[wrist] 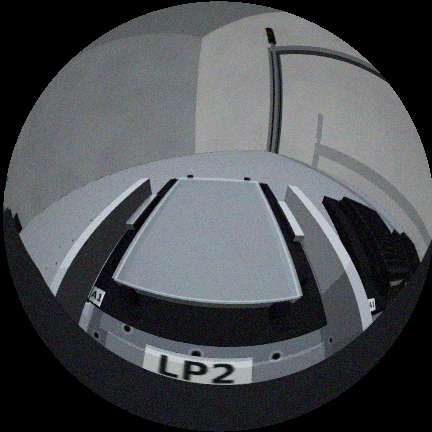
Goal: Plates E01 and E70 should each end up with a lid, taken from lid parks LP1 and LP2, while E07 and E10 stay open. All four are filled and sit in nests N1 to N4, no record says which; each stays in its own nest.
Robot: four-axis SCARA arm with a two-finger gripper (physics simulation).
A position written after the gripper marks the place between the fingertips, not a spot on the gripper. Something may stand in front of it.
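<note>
Visible: a lid (215, 242) and the gripper (216, 189).
</note>
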